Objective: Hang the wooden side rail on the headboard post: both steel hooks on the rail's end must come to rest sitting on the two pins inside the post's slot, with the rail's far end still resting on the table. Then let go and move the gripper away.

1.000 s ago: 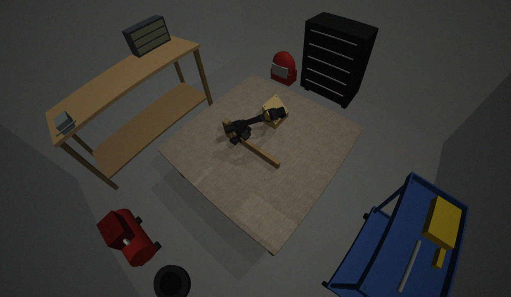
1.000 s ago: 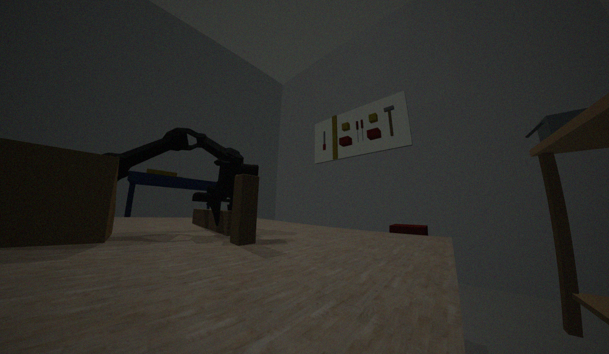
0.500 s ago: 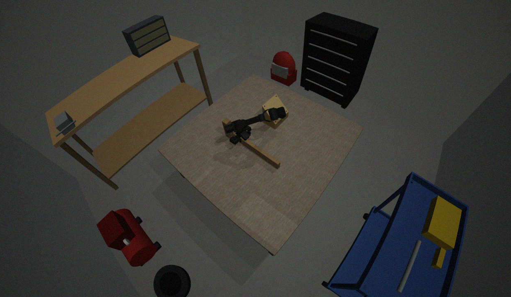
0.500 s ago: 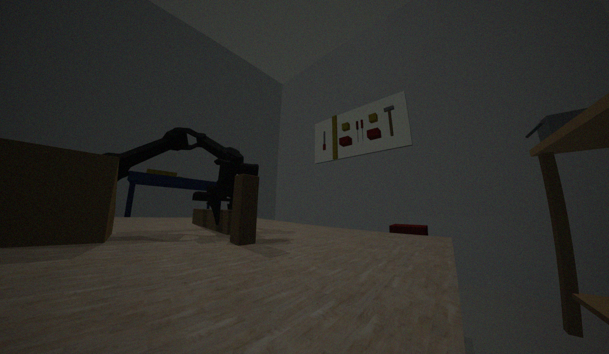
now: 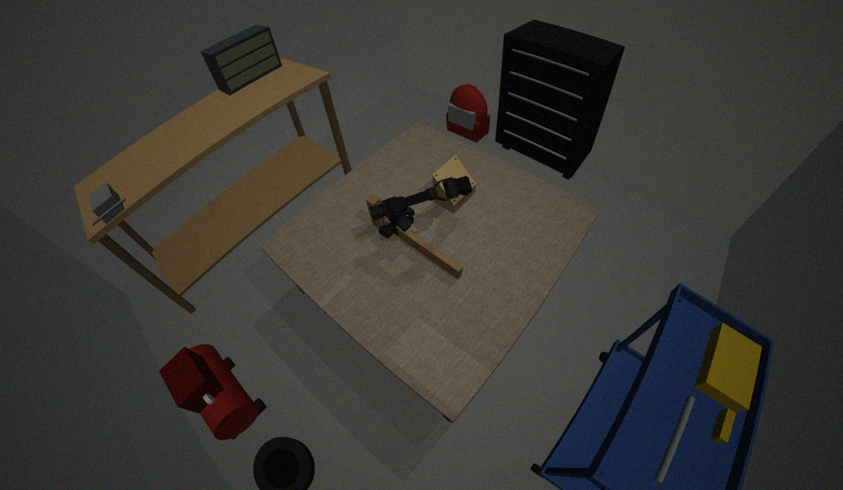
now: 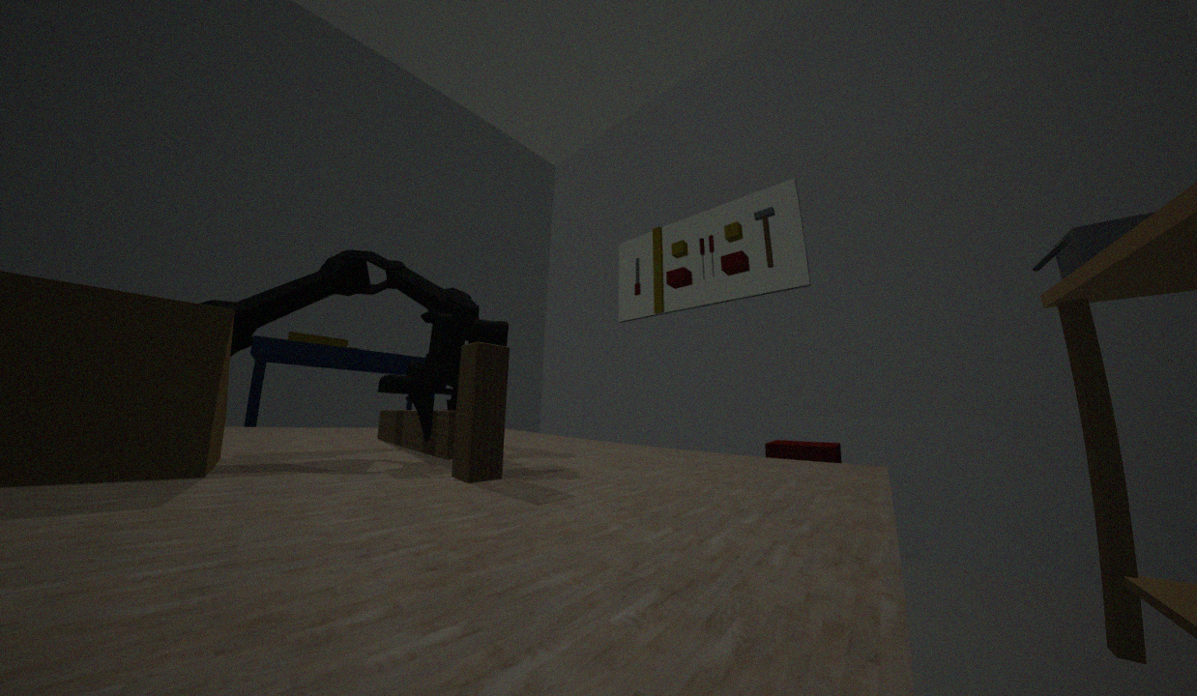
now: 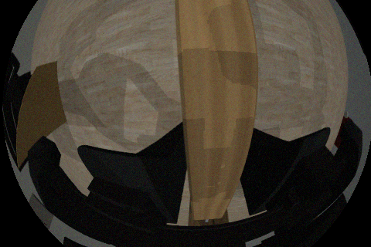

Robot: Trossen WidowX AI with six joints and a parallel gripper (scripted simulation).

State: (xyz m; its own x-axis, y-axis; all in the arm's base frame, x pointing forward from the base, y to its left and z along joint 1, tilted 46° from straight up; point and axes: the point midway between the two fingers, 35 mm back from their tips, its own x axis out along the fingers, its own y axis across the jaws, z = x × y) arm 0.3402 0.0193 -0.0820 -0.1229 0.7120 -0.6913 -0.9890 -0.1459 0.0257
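Right now my gripper tip is 140 mm to the left of the post, 50 mm below it and 20 mm short of it.
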